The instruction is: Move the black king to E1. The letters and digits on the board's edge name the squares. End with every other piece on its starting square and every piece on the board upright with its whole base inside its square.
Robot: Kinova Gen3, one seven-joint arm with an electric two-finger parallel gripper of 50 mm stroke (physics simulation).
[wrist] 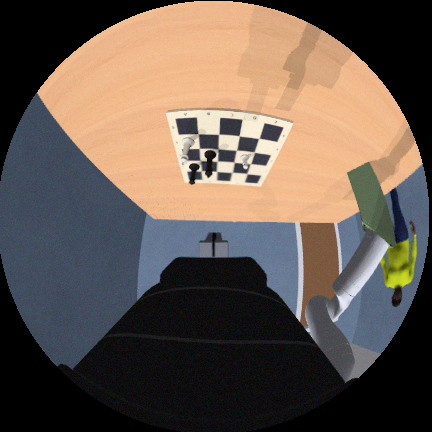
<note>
In view: my gripper [214, 240] and a chessboard [230, 133].
</note>
